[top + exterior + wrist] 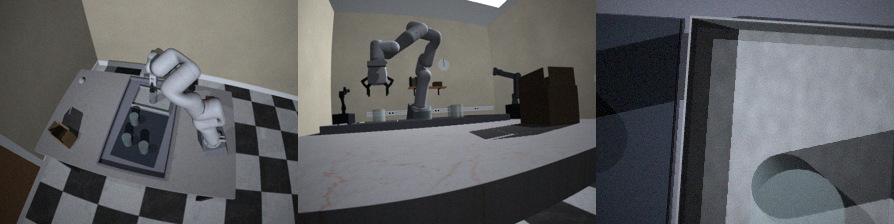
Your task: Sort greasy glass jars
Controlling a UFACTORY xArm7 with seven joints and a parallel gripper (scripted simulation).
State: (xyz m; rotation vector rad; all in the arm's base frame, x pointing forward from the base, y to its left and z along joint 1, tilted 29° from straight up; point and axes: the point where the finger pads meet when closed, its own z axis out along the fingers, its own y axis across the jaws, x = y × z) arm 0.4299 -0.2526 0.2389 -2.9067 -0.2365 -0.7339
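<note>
My gripper is now 310 mm to the right of the dark drying mat, 170 mm above it and 40 mm past it. Round my hand: light grey tray (160 mm below); red object (440 mm behind, 220 mm to the right, 150 mm below); round object (730 mm ahead, 160 mm below, 50 mm to the left).
</note>
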